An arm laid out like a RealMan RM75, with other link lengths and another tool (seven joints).
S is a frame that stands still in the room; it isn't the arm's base.
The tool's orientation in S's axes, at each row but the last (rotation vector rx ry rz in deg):
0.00, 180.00, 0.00
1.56, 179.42, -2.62
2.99, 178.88, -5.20
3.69, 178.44, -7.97
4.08, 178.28, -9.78
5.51, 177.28, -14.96
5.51, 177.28, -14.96
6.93, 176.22, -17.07
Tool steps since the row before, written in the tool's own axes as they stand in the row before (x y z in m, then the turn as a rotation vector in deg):
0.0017, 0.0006, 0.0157, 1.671, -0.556, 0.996
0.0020, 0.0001, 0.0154, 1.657, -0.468, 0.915
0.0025, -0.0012, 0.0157, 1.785, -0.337, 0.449
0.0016, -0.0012, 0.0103, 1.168, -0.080, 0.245
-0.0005, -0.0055, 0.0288, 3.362, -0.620, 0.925
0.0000, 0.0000, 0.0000, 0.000, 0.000, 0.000
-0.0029, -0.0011, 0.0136, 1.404, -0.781, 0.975
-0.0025, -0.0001, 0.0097, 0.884, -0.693, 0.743
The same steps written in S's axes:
-0.0017, 0.0006, -0.0157, -1.671, -0.556, -0.996
-0.0019, -0.0003, -0.0154, -1.656, -0.466, -0.917
-0.0023, -0.0020, -0.0156, -1.788, -0.304, -0.462
-0.0014, -0.0021, -0.0102, -1.165, -0.055, -0.266
0.0009, -0.0086, -0.0280, -3.366, -0.568, -0.942
0.0000, 0.0000, 0.0000, 0.000, 0.000, 0.000
0.0032, -0.0035, -0.0131, -1.422, -0.850, -0.887
0.0029, -0.0022, -0.0093, -0.907, -0.757, -0.647

